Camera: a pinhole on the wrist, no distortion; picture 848 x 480 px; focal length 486.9 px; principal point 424.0 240.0 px. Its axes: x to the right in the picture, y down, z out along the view. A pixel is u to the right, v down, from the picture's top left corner.
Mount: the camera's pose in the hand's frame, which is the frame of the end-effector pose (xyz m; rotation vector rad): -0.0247 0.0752 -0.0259 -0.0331 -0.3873 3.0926
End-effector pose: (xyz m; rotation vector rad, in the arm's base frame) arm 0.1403 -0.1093 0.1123 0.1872 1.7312 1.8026
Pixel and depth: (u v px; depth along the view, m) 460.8 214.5 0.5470
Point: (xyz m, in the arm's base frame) 0.4717 0.2832 0.1738
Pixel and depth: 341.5 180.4 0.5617
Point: 0.3658 0.3788 0.1640
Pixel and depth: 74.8 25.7 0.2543
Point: 0.1067 0.1915 0.2057
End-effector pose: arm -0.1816 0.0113 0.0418 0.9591 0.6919 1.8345
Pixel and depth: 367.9 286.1 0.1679
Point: -0.0753 0.0029 0.1243
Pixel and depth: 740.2 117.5 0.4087
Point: 0.1893 -0.2692 0.2195
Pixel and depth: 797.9 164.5 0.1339
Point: -0.0868 -0.1276 0.1082
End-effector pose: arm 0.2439 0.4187 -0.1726 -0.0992 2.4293 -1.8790
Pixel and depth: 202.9 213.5 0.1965
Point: 0.1997 0.2593 -0.2494
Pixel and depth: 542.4 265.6 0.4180
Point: 0.4154 0.0615 -0.2190
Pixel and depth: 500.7 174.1 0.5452
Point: 0.4140 -0.0663 -0.3151
